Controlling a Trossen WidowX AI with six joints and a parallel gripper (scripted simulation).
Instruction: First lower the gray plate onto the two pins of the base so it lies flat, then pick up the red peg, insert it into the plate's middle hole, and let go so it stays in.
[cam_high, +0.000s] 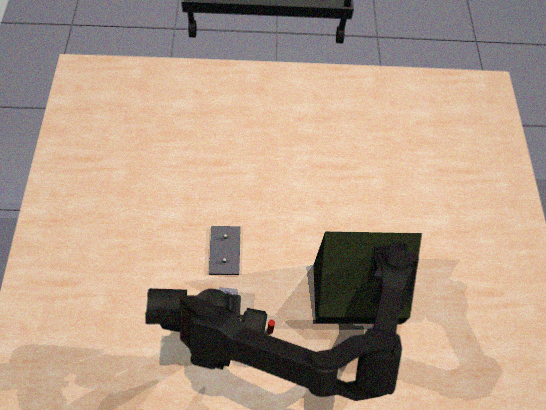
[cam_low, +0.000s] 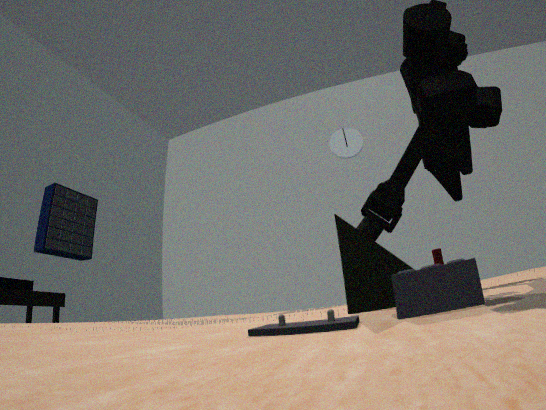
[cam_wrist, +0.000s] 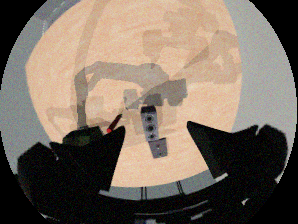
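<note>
The gray plate lies 20 mm behind my gripper tip, 60 mm to the right of it and 90 mm below it. From my gripper tip the other things lie so: base: 30 mm behind, 210 mm to the right, 120 mm below; red peg: 110 mm behind, 10 mm to the right, 90 mm below.
</note>
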